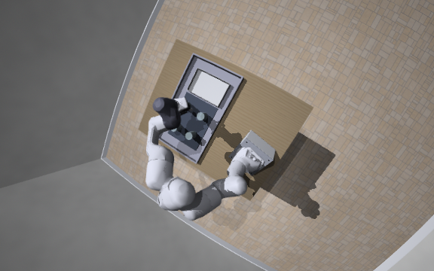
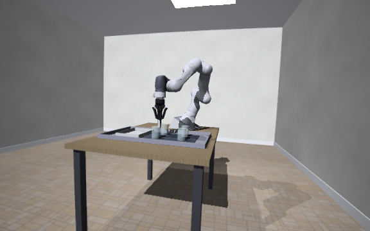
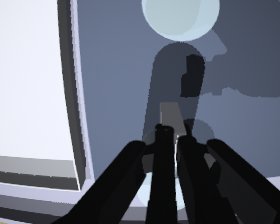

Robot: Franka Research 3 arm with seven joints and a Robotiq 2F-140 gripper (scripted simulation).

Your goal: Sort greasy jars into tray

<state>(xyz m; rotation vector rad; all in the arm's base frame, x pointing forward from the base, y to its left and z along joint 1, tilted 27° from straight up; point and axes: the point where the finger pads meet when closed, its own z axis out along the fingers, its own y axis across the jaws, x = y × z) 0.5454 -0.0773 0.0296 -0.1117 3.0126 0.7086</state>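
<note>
My gripper is now 3 cm past the dark drying mat, 10 cm to the right of it and 11 cm above it. The rest, counted from my hand: white tray 22 cm to the right, 10 cm below.
</note>
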